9 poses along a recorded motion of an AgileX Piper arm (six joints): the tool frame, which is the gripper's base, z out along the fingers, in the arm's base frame.
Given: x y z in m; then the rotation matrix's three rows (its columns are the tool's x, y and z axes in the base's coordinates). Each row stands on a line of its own.
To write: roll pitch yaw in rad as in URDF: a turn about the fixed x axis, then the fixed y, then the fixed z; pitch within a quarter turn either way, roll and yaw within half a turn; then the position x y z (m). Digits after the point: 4 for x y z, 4 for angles.
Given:
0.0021, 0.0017, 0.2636
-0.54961, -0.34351, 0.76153
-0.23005, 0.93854, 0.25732
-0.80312, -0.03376, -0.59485
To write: -3.0849, 0.9325, -2.7452, 0.0021, 0.0017, 0.2636
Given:
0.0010, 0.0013, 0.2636
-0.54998, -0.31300, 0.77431
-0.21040, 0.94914, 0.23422
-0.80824, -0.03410, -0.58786
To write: -3.0837, 0.9412, -2.7762, 0.0010, 0.0013, 0.2636
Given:
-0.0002, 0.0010, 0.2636
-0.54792, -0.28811, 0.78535
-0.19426, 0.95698, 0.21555
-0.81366, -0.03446, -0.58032
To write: -3.0823, 0.9504, -2.8009, -0.0002, 0.0010, 0.2636
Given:
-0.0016, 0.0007, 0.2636
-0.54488, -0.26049, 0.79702
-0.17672, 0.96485, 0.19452
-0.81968, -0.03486, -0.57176
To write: -3.0807, 0.9609, -2.8280, -0.0016, 0.0007, 0.2636
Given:
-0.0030, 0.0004, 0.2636
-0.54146, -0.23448, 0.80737
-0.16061, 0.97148, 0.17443
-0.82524, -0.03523, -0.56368
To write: -3.0792, 0.9706, -2.8532, -0.0030, 0.0004, 0.2636
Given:
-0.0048, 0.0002, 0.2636
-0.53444, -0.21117, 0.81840
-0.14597, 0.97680, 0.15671
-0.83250, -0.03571, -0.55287
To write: -3.0771, 0.9836, -2.8750, -0.0048, 0.0002, 0.2636
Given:
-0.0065, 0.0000, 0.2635
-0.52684, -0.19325, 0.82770
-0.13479, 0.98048, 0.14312
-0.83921, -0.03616, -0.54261
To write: -3.0750, 0.9958, -2.8911, -0.0065, 0.0000, 0.2635
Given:
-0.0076, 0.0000, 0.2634
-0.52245, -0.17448, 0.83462
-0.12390, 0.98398, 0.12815
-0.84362, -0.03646, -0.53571
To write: -3.0736, 1.0040, -2.9087, -0.0076, 0.0000, 0.2634
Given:
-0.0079, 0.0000, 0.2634
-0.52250, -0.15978, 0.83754
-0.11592, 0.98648, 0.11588
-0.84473, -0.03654, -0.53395
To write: -3.0733, 1.0061, -2.9233, -0.0079, 0.0000, 0.2634
